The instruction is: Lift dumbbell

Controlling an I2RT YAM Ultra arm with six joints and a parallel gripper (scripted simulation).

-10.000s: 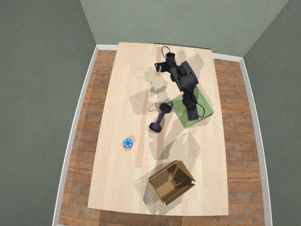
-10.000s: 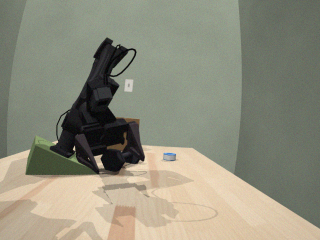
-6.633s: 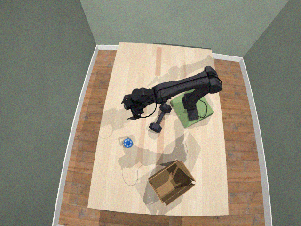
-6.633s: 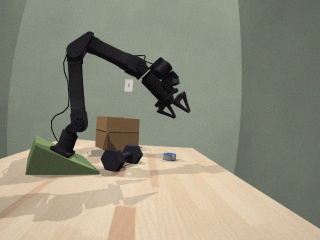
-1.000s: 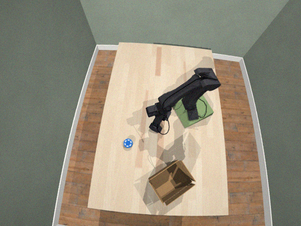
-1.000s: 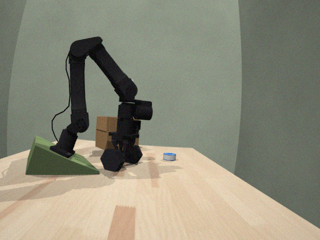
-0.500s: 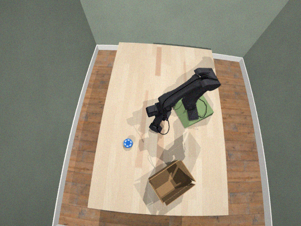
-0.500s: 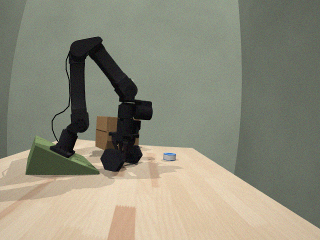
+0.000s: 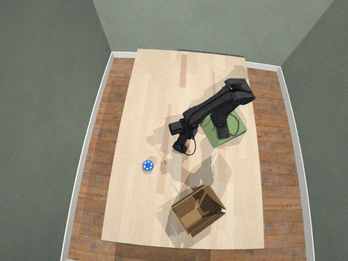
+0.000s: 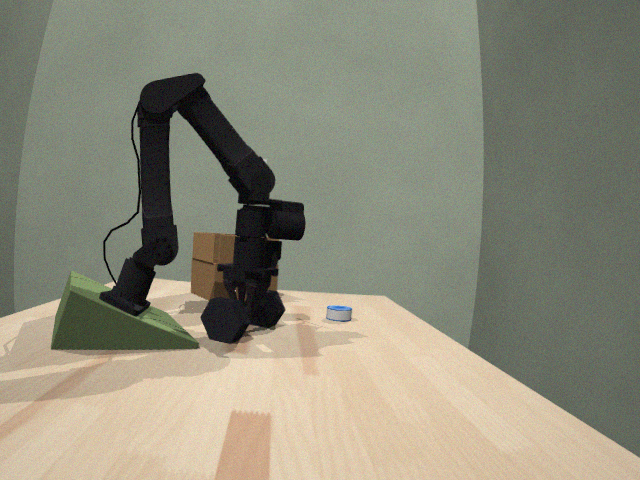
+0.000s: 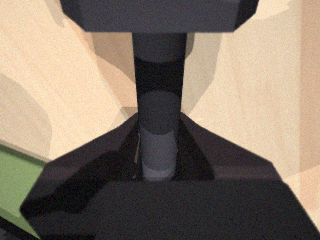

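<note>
My hand is right at the black dumbbell. Round my hand: white disc (230 mm ahead, 160 mm to the left, 20 mm below).
</note>
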